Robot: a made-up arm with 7 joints.
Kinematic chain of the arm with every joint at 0, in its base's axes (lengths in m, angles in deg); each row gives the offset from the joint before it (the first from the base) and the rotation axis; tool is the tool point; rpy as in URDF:
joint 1: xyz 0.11 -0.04 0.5 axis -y
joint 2: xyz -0.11 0.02 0 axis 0.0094 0.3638 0.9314
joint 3: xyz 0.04 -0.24 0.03 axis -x
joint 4: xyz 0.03 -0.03 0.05 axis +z
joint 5: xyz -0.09 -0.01 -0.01 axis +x
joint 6: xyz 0 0.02 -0.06 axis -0.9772 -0.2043 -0.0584
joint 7: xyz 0 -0.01 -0.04 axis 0.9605 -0.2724 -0.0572
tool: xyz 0.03 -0.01 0 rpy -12.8 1.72 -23.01
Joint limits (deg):
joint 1: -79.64..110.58
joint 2: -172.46..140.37
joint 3: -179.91..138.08
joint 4: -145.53..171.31
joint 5: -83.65..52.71
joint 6: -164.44..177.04
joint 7: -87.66..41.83
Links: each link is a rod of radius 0.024 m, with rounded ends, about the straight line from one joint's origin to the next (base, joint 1, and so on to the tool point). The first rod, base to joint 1, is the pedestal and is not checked.
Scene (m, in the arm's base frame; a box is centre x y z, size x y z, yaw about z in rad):
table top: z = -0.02
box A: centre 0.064 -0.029 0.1 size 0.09 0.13 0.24 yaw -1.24
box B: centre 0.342 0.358 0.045 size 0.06 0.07 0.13 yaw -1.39
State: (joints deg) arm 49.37 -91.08 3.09 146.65 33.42 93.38 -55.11
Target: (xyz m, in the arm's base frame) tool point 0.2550 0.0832 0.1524
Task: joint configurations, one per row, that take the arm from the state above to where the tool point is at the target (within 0.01 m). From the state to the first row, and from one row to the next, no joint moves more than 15 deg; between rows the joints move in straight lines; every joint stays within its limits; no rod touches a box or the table.
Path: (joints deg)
1: 43.96 -104.64 -0.44 150.76 28.96 97.25 -48.90
2: 38.55 -118.21 -3.97 154.87 24.50 101.11 -42.69
3: 33.14 -131.77 -7.50 158.98 20.04 104.98 -36.48
4: 27.73 -145.33 -11.03 163.09 15.58 108.84 -30.27
5: 22.33 -158.90 -14.56 167.20 11.11 112.71 -24.06
6: 16.92 -172.46 -18.09 171.31 6.65 116.57 -17.85
7: 29.89 -168.16 -15.69 171.31 8.04 110.46 -24.20
8: 42.86 -163.87 -13.29 171.31 9.43 104.34 -30.55
9: 55.83 -159.57 -10.89 171.31 10.82 98.23 -36.91
10: 68.80 -155.27 -8.49 171.31 12.20 92.12 -43.26
11: 81.78 -150.97 -6.10 171.31 13.59 86.00 -49.61
12: 94.75 -146.68 -3.70 171.31 14.98 79.89 -55.97

